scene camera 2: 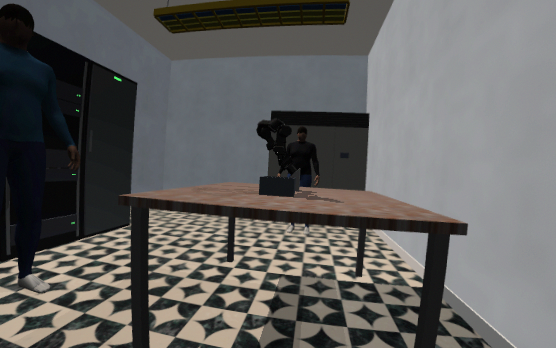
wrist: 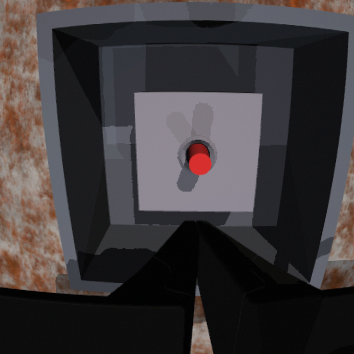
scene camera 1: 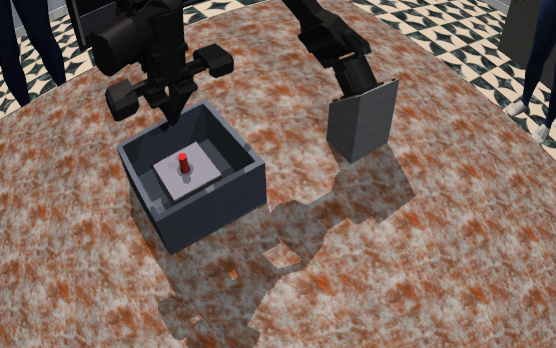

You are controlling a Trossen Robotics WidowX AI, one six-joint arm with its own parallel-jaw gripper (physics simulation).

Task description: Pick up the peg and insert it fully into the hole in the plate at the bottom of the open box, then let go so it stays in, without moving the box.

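Where they show: gripper, fingertip midpoint: (scene camera 2: 279,165) (wrist: 193,231) (scene camera 1: 172,124); arm's base, origin of the base link: (scene camera 2: 294,172) (scene camera 1: 363,91).
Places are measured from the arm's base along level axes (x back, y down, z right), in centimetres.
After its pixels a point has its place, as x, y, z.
Observation:
The red peg (scene camera 1: 183,163) {-30.5, 4.8, 10.3} (wrist: 200,161) {-30.1, 3.9, 11.0} stands in the hole of the pale plate (scene camera 1: 205,172) {-28.0, 6.9, 7.9} (wrist: 235,190) {-27.5, 6.9, 7.7}, with its upper part sticking up above the plate. It looks close to upright. The plate lies at the bottom of the open dark blue-grey box (scene camera 1: 217,207) {-30.5, 7.1, 1.2} (scene camera 2: 276,186) {-39.7, 7.7, 11.6} (wrist: 45,90) {-38.8, 2.9, 16.5} on the table. My gripper (scene camera 1: 172,123) {-30.8, -3.9, 10.5} (wrist: 193,231) {-30.8, -3.9, 10.5} is shut and empty. Its fingertips are above the box near its back wall, higher than the peg and apart from it. How deep the peg sits in the hole cannot be told.
A grey metal block (scene camera 1: 357,122) {-5.1, 2.2, -3.2} stands on the table (scene camera 1: 450,240) {-3.6, 12.7, -28.1} (scene camera 2: 390,205) {-55.5, 12.7, -44.2} to the right of the box, touching or overlapped by a dark arm part (scene camera 1: 355,75) {-1.7, -3.8, 0.8}. Two people stand beyond or beside the table in the second scene view.

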